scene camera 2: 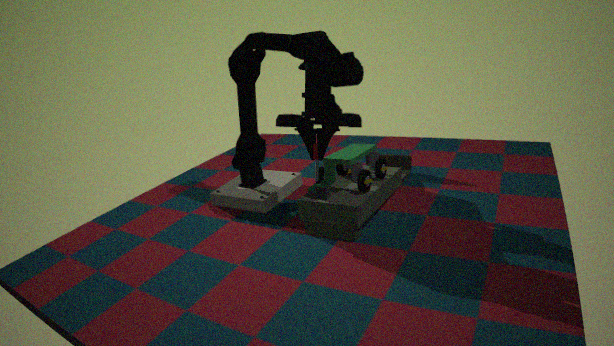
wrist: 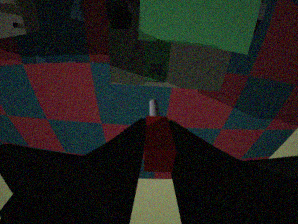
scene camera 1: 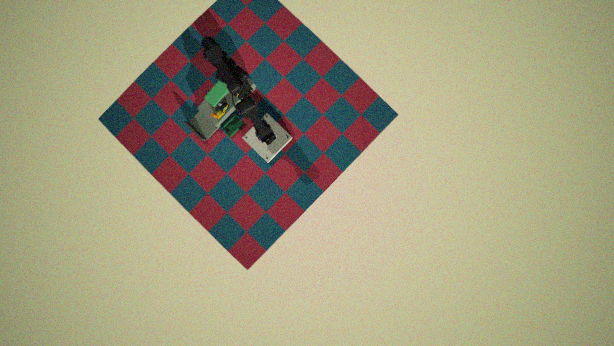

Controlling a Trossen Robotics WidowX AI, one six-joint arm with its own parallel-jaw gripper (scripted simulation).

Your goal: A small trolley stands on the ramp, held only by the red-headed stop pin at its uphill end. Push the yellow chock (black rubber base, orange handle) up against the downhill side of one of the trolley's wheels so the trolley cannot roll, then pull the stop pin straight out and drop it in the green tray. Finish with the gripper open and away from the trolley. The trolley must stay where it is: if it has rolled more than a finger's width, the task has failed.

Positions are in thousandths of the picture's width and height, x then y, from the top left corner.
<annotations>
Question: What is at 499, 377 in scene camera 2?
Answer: My gripper.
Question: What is my gripper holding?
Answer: A stop pin.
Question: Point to a green-topped trolley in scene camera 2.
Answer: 566, 458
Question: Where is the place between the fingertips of my gripper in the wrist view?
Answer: At 522, 560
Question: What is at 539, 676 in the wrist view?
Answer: A stop pin.
</annotations>
